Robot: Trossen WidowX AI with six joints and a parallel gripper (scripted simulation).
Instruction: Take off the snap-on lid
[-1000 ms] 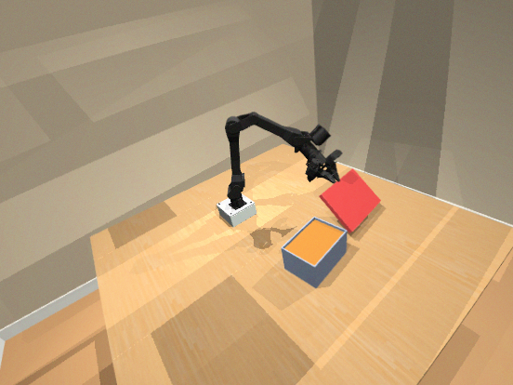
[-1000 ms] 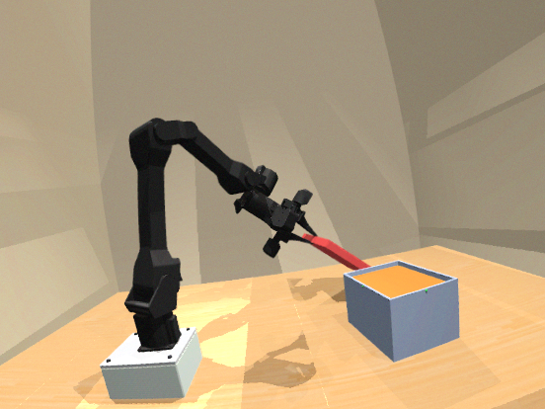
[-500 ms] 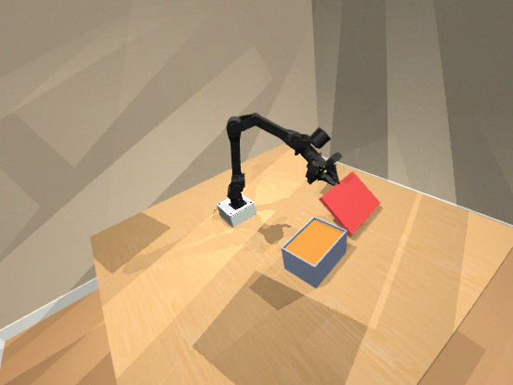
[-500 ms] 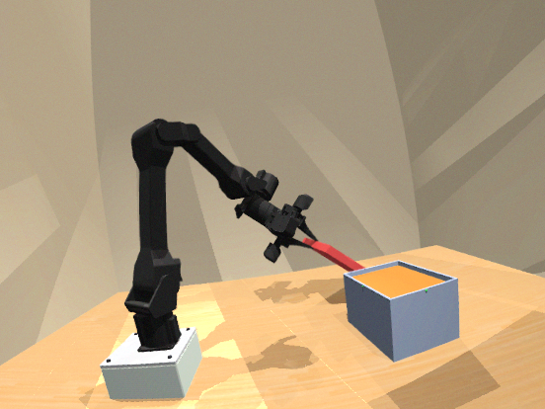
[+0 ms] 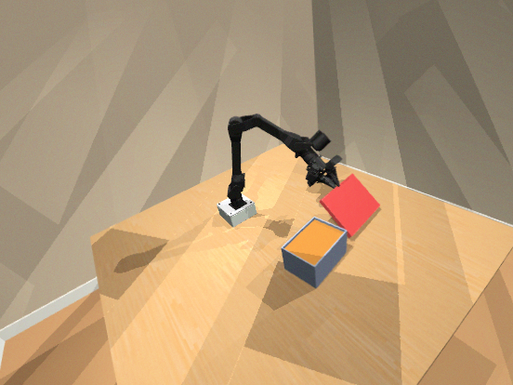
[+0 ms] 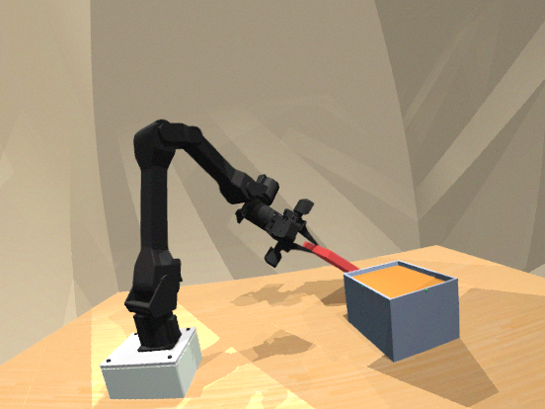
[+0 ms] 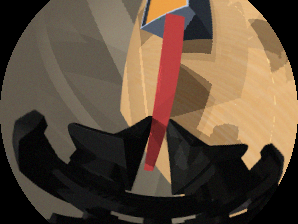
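My gripper tip is 6 cm short of the red lid, 5 cm above it and 1 cm to the right of it. From my gripper tip the other things lie so: storage box 26 cm to the right, 11 cm ahead, 8 cm below.
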